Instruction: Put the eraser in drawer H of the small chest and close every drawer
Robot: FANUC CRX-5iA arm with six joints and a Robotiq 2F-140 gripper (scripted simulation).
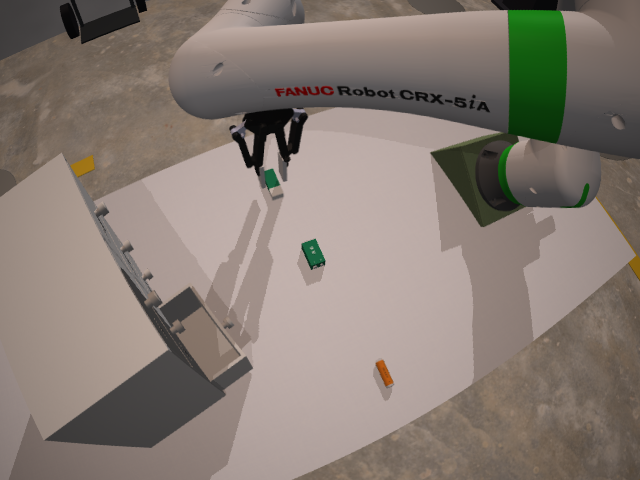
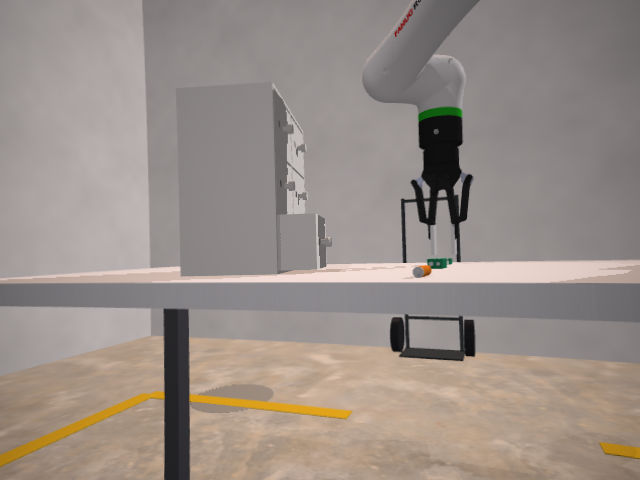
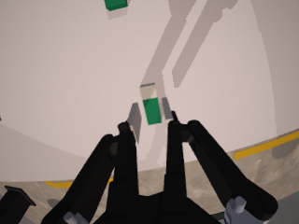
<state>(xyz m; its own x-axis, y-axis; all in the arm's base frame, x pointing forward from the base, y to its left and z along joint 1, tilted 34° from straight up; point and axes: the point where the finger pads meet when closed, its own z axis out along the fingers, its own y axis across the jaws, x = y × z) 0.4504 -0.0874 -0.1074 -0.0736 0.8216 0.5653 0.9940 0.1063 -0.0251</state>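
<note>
Right now my hand is 50 mm above the eraser and 10 mm to the right of it. From my hand the other things lie so: orange cylinder: 410 mm to the left, 80 mm behind, 50 mm below; then drawer H: 300 mm to the left, 220 mm ahead, 20 mm below.
</note>
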